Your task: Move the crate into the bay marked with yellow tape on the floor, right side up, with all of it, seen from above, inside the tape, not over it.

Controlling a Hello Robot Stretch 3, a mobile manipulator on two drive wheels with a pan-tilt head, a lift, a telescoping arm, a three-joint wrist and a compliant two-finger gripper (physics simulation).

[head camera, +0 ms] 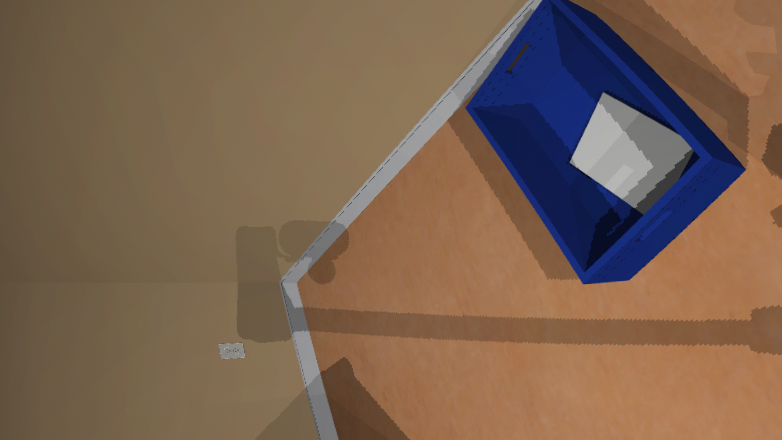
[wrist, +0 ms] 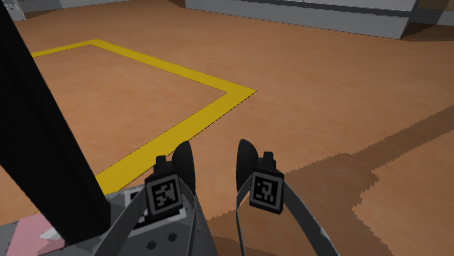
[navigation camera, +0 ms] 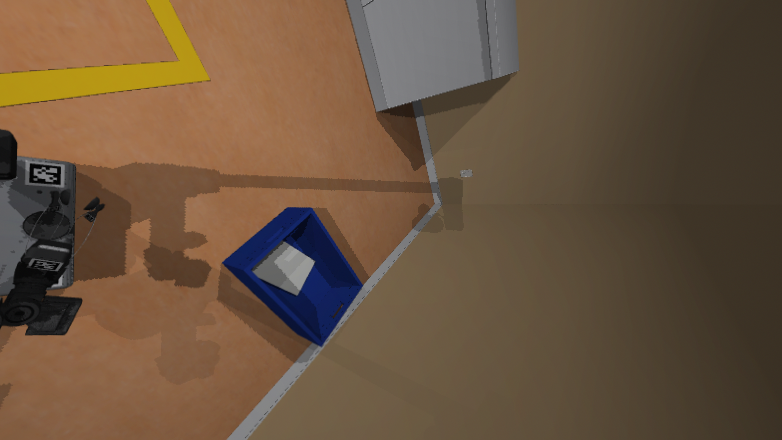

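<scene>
The blue crate stands on the floor with its open top up, one end close to or against the wall's baseboard. A white block-like piece lies inside it at the end away from the wall. The yellow tape marks the bay, and part of it shows; the crate is outside the tape. My gripper is open and empty, its fingers apart near my base. It is to the left of the crate in the navigation view, well apart from it. The gripper does not show in the head view.
The wall's white baseboard runs past the crate to a room corner. A grey cabinet stands along the other wall. My base is left of the crate in the navigation view. A wall outlet shows near the corner.
</scene>
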